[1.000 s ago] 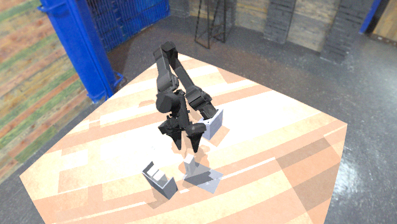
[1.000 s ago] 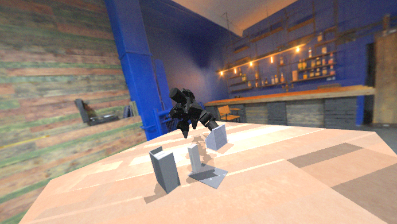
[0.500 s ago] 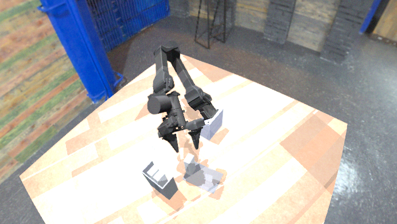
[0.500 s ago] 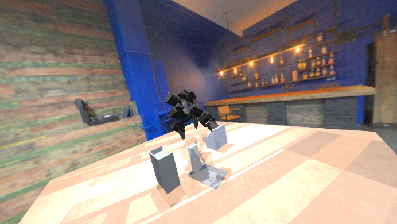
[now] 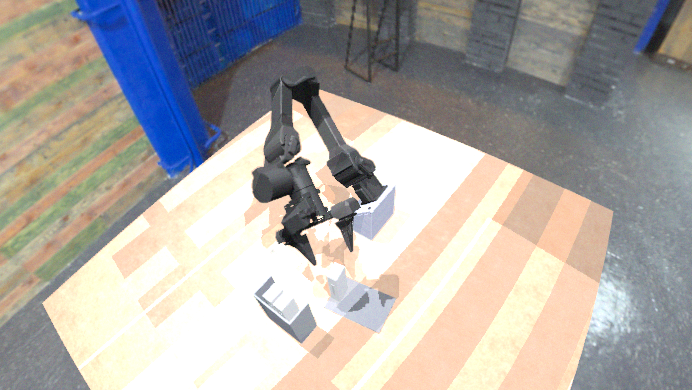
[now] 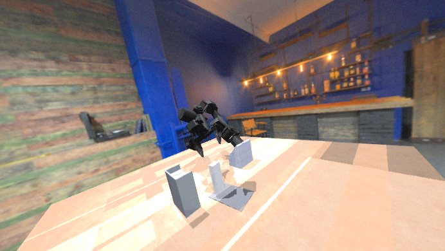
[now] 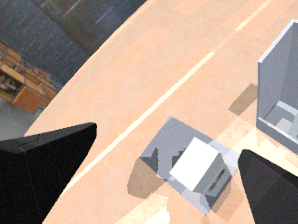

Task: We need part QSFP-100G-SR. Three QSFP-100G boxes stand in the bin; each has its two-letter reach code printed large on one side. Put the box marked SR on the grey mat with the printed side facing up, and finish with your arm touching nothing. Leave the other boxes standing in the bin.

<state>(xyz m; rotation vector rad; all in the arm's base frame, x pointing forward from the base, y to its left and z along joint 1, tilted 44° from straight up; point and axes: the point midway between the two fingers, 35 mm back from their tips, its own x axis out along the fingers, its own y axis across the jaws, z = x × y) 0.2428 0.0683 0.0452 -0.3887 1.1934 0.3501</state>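
Now: the SR box 1 cm to the right of my gripper tip and 12 cm below it. The rest, counted from my gripper tip: grey mat (6 cm to the left, 18 cm below); flat white item (19 cm to the right, 18 cm below).
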